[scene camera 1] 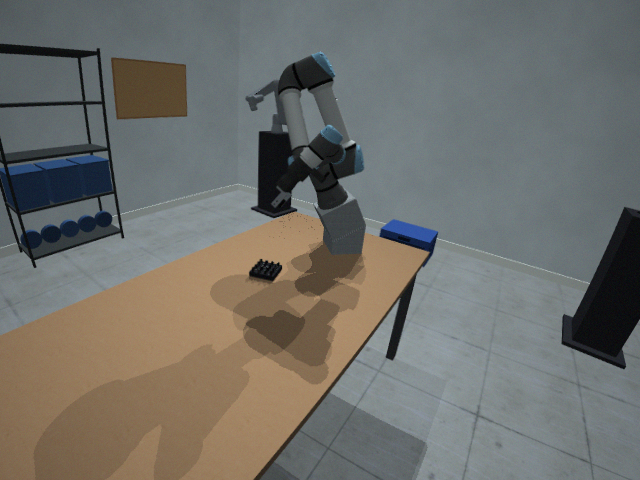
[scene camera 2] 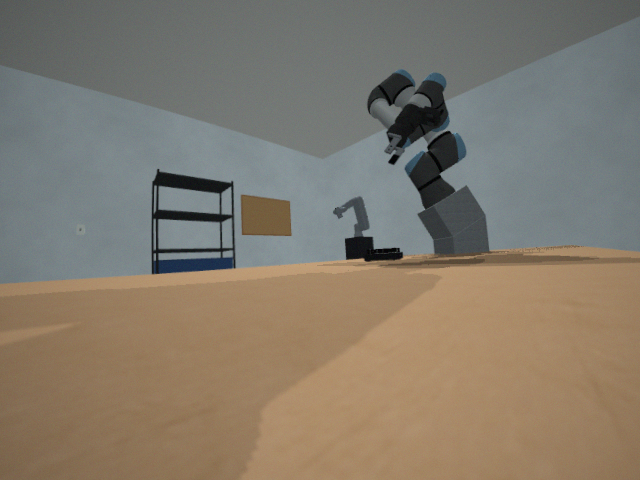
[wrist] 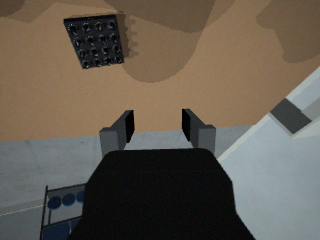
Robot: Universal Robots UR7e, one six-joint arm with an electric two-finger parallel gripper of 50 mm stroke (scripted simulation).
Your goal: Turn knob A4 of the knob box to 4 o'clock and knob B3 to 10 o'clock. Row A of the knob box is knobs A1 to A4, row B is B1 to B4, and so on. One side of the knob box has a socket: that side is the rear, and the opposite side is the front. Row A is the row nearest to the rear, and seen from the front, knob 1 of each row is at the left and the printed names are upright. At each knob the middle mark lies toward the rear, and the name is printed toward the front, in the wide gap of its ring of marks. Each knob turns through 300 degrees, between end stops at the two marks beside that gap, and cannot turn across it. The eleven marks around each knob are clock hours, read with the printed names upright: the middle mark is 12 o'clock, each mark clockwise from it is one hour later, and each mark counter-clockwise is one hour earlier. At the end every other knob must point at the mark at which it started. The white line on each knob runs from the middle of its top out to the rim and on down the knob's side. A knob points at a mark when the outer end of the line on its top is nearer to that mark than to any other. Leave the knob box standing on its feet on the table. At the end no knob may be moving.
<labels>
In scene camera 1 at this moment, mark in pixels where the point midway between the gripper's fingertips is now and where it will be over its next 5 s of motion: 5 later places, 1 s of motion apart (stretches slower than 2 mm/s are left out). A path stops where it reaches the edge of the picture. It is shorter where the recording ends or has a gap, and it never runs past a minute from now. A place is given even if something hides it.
My gripper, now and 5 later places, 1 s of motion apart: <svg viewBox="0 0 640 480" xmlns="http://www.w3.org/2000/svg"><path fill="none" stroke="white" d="M275 205L272 234L268 255L269 255L272 252L271 257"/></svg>
</labels>
